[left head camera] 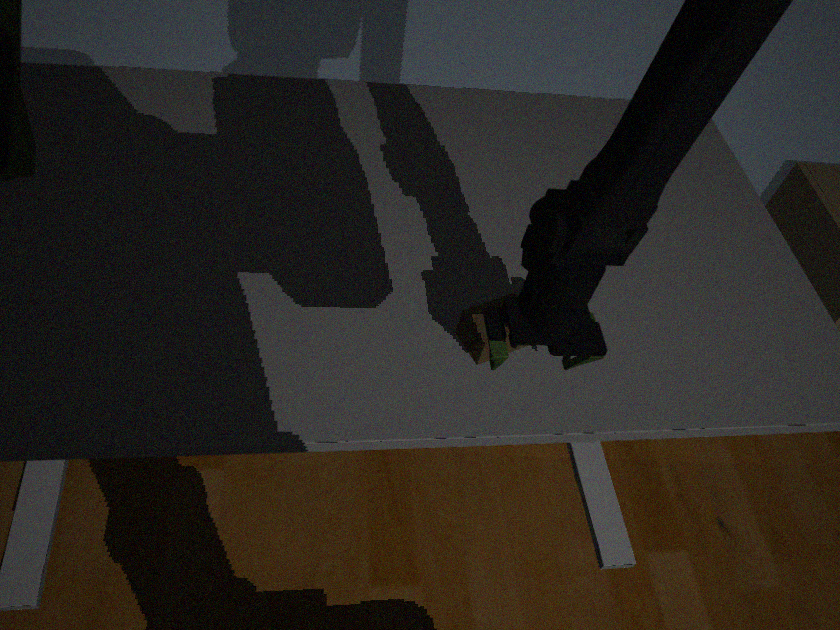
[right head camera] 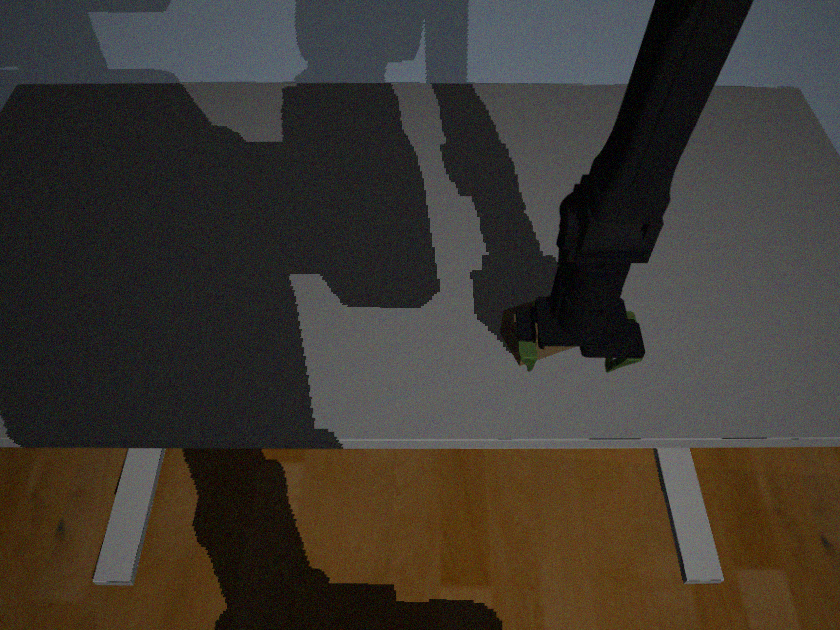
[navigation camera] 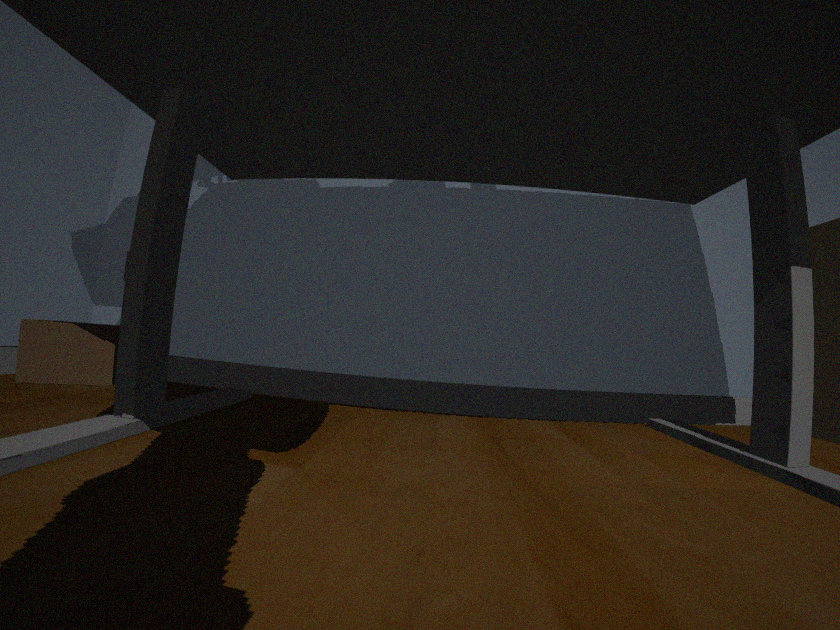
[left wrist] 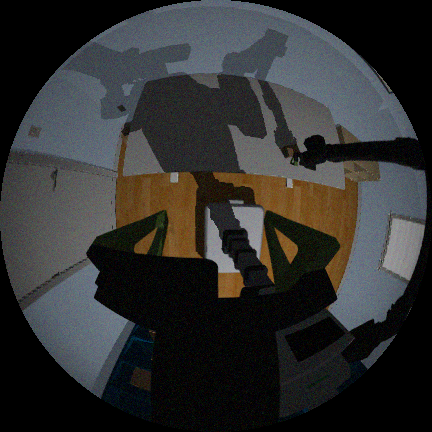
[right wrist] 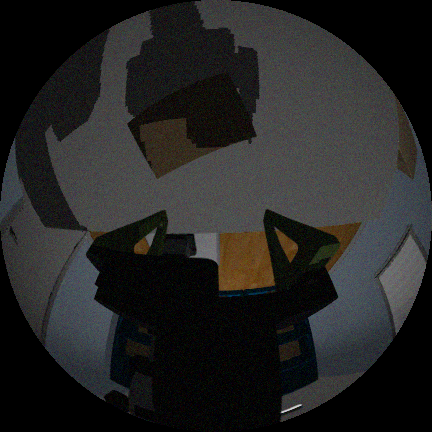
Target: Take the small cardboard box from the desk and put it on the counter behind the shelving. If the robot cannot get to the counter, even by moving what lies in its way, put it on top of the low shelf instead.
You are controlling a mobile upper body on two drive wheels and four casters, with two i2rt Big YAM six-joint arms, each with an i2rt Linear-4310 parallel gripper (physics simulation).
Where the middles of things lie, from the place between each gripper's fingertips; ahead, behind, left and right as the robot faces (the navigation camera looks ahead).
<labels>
I see the small cardboard box (right head camera: 508,330) 8 cm ahead of my right hand, 3 cm below it and 2 cm to the left of it.
The small cardboard box is 53 cm below my left hand, 43 cm to the right of it and 31 cm ahead of it.
</labels>
